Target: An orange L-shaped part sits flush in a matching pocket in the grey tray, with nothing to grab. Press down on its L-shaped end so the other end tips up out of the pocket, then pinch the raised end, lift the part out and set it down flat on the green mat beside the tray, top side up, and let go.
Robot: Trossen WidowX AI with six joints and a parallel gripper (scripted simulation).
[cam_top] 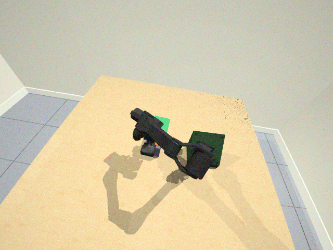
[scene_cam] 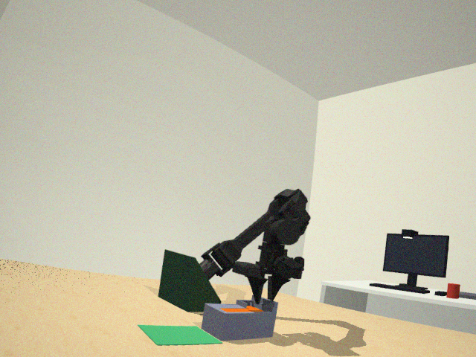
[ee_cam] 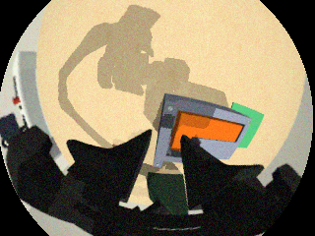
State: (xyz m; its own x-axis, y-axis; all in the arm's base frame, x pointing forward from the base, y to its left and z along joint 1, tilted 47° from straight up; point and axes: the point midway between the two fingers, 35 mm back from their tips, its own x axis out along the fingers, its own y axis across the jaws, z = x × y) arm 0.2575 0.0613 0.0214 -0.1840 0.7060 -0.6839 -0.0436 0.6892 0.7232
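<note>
Right now the orange L-shaped part is 5 cm to the right of my gripper tip and 3 cm below it. From my gripper tip the other things lie so: green mat (22 cm to the right, 9 cm below, 1 cm ahead).
</note>
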